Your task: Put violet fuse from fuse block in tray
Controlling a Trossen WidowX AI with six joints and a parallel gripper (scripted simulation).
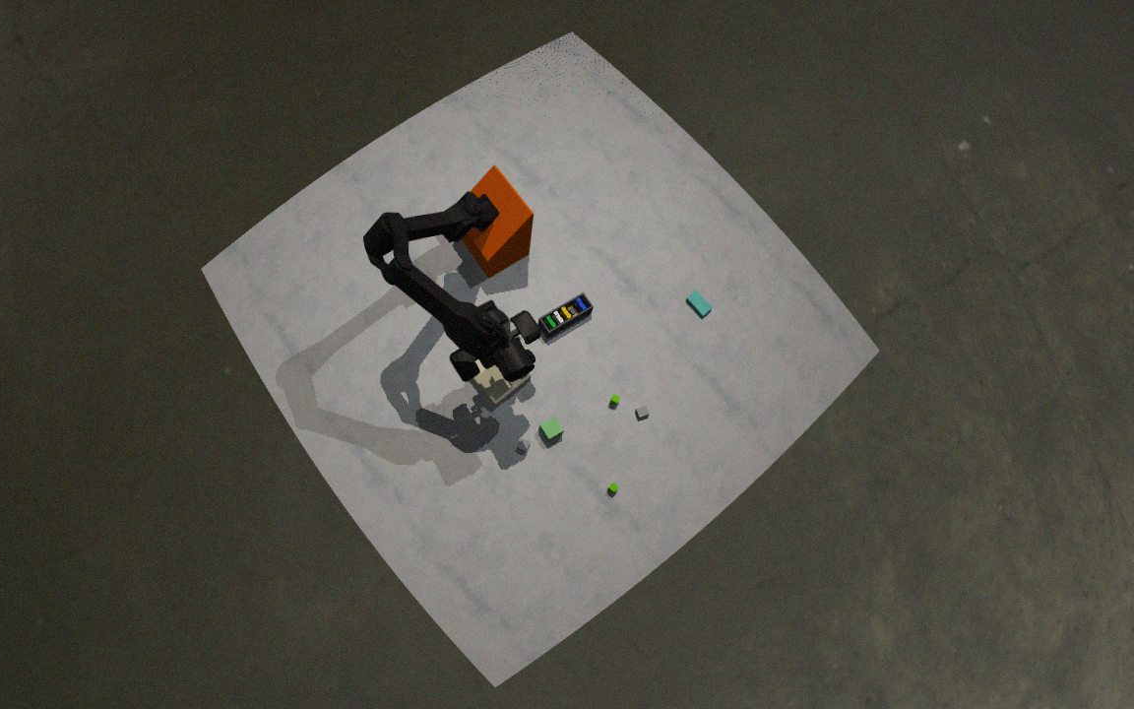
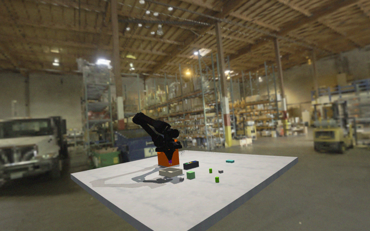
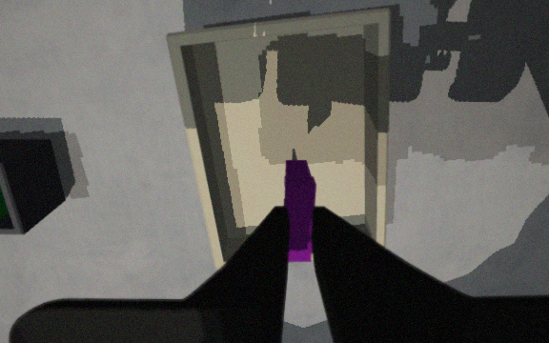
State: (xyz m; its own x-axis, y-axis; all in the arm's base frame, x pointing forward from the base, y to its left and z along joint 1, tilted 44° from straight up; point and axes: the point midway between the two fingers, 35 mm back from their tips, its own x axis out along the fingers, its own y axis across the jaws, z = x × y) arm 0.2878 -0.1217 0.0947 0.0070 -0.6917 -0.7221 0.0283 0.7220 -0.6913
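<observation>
The violet fuse is 10 mm below my gripper tip. Also, from my gripper tip: beige tray: 90 mm below; then green cube: 180 mm ahead, 80 mm below, 20 mm to the left; then teal block: 490 mm to the left, 130 mm ahead, 90 mm below.
</observation>
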